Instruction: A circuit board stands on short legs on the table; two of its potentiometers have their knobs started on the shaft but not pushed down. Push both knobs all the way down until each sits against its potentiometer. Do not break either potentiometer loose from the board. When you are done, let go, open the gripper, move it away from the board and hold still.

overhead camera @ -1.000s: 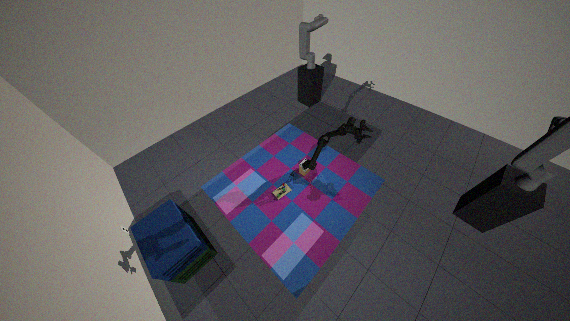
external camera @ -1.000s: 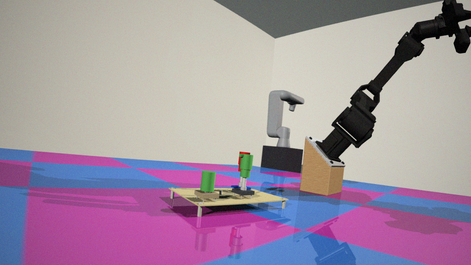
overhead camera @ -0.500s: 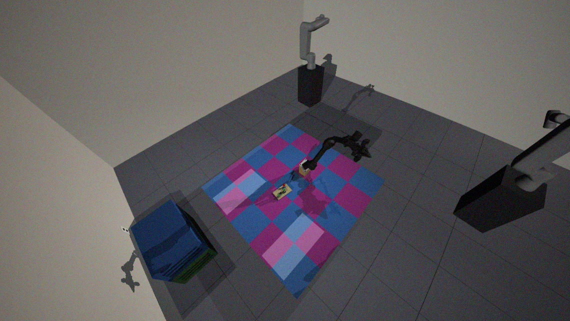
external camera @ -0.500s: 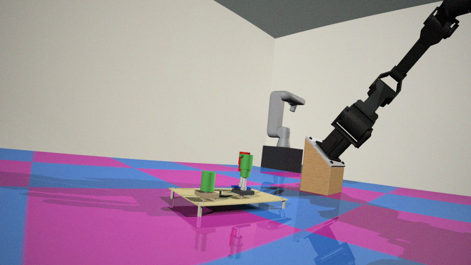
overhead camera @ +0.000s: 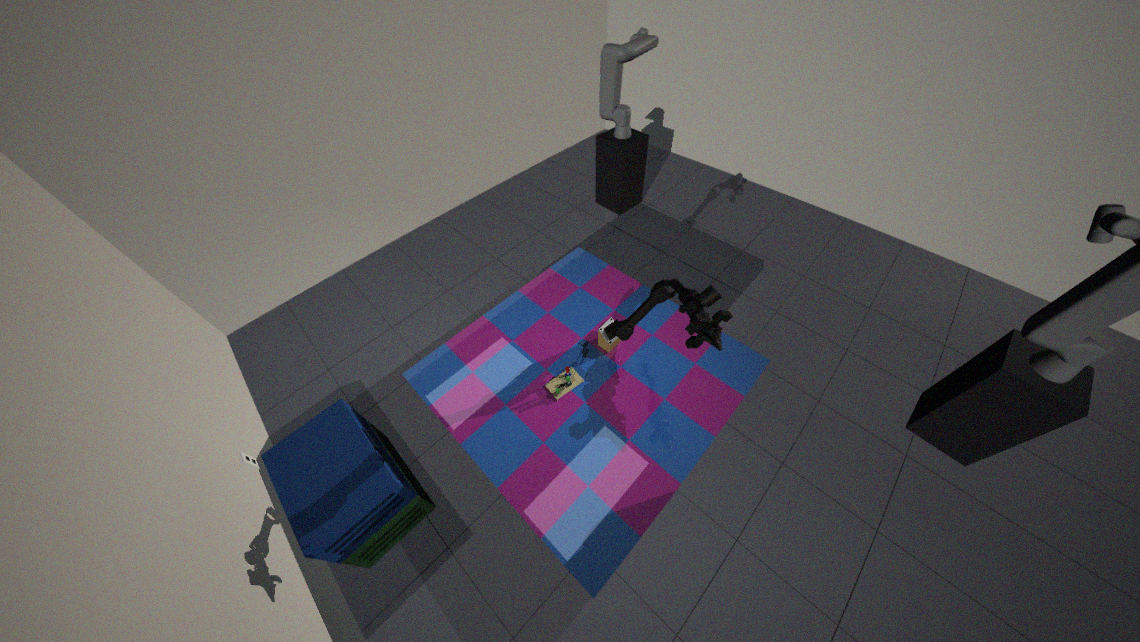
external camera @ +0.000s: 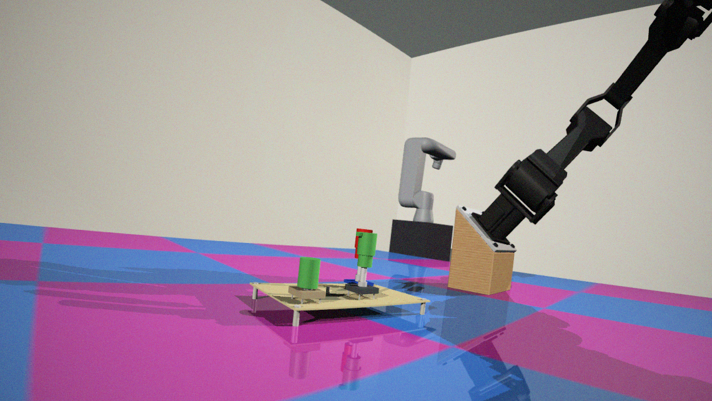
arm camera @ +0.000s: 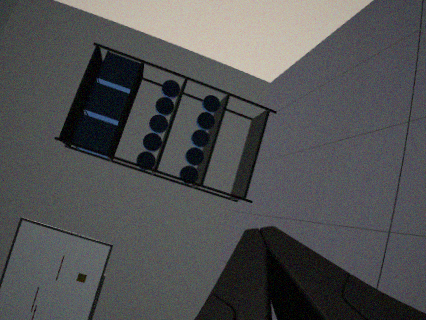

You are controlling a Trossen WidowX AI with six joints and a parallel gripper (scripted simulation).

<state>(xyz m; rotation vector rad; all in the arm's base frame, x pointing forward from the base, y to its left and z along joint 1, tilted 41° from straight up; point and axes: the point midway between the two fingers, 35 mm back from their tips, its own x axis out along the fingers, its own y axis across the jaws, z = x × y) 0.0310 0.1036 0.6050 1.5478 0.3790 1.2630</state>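
Right now my gripper tip is 51 cm to the left of the red knob, 43 cm above it and 27 cm short of it. Also, from my gripper tip: green knob (47 cm to the right, 42 cm below, 30 cm ahead).
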